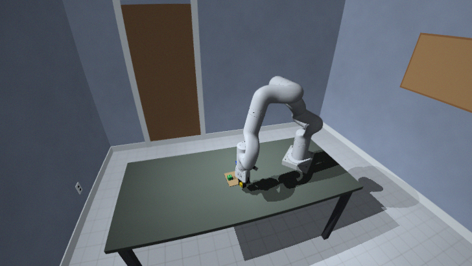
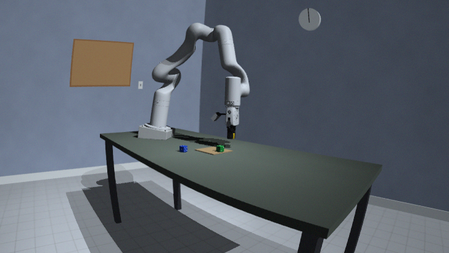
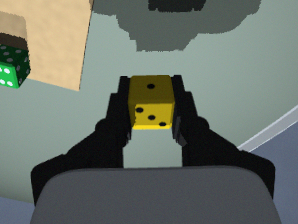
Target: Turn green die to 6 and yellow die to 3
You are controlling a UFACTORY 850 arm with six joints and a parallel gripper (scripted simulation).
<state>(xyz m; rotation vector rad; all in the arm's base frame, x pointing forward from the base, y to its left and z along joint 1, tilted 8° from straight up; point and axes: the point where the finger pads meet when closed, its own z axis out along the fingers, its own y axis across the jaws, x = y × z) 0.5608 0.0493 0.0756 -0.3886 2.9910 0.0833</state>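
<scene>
The tan mat is 20 mm behind my hand, 130 mm to the right of it and 70 mm below it. From my hand the other things lie so: green die: 30 mm ahead, 140 mm to the right, 50 mm below; then yellow die: 10 mm below; then blue die: 110 mm behind, 260 mm to the right, 60 mm below.
</scene>
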